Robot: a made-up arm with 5 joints.
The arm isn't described. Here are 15 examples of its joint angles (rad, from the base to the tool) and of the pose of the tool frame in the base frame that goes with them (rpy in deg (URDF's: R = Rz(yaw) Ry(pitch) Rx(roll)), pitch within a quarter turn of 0, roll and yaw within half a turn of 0; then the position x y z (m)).
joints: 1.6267 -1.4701 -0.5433 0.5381 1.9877
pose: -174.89 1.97 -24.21 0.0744 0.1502 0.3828
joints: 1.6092 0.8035 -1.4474 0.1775 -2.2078
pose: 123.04 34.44 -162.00 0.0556 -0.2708 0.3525
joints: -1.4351 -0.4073 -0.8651 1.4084 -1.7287
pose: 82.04 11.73 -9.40 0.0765 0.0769 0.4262
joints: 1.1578 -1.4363 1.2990 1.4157 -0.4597
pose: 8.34 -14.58 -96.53 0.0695 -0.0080 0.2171
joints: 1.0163 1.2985 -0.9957 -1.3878 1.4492
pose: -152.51 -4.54 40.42 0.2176 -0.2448 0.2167
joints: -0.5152 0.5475 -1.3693 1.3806 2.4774
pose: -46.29 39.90 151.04 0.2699 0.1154 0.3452
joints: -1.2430 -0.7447 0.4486 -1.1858 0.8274
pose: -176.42 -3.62 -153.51 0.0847 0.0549 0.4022
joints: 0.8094 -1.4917 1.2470 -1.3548 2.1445
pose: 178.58 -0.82 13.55 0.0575 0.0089 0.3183
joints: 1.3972 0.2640 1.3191 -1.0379 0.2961
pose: -21.99 -55.99 -54.08 0.0900 -0.1370 0.1904
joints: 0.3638 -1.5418 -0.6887 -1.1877 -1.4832
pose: -74.14 2.14 -110.23 -0.1440 0.0800 0.2974
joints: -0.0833 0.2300 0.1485 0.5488 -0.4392
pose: 19.37 -32.01 -28.78 0.2808 0.0179 0.2467
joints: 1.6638 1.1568 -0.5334 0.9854 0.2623
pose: 0.46 2.13 -83.08 0.0430 -0.2463 0.1127
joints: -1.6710 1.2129 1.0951 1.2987 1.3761
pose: 117.34 12.44 -167.90 0.0605 0.0547 0.1554
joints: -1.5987 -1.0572 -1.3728 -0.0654 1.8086
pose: 127.52 -8.63 175.02 0.0715 -0.1973 0.3856
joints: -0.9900 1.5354 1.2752 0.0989 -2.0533
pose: -74.67 -29.54 -40.97 0.0766 0.0161 0.1174
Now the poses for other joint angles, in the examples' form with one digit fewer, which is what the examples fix.
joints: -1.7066 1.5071 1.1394 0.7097 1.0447
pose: 104.6 32.1 -164.4 0.062 0.027 0.128
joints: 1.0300 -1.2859 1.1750 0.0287 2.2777
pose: -95.9 37.6 27.4 0.094 -0.046 0.286
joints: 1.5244 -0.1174 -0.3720 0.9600 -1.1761
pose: 61.6 -17.6 -168.1 0.074 -0.175 0.364
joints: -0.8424 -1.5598 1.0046 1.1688 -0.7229
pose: 44.7 -35.9 -11.1 0.075 0.010 0.259
